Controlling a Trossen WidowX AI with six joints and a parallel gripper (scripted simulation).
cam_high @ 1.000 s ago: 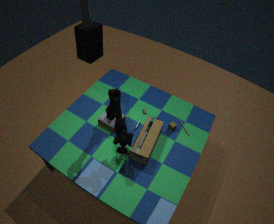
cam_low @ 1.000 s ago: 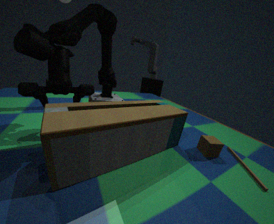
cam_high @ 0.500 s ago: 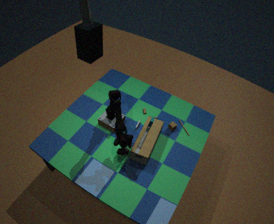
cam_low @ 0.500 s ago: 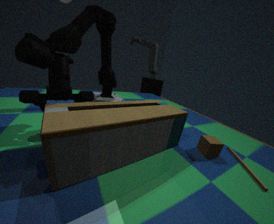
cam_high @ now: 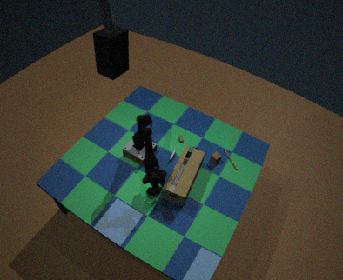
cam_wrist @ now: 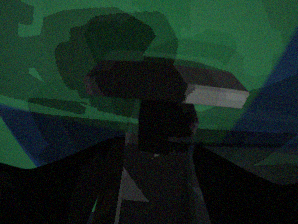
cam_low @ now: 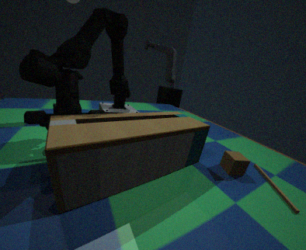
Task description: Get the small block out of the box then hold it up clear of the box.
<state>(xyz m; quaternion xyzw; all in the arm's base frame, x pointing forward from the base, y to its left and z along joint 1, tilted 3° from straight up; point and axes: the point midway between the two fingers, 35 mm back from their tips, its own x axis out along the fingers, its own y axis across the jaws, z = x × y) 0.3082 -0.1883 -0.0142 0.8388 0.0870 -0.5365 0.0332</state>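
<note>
Now: gripper tip 2 cm past the dark object and 1 cm above it. Also, from my gripper tip: brown block: 17 cm ahead, 45 cm to the left; then box: 3 cm ahead, 16 cm to the left, 4 cm above.
</note>
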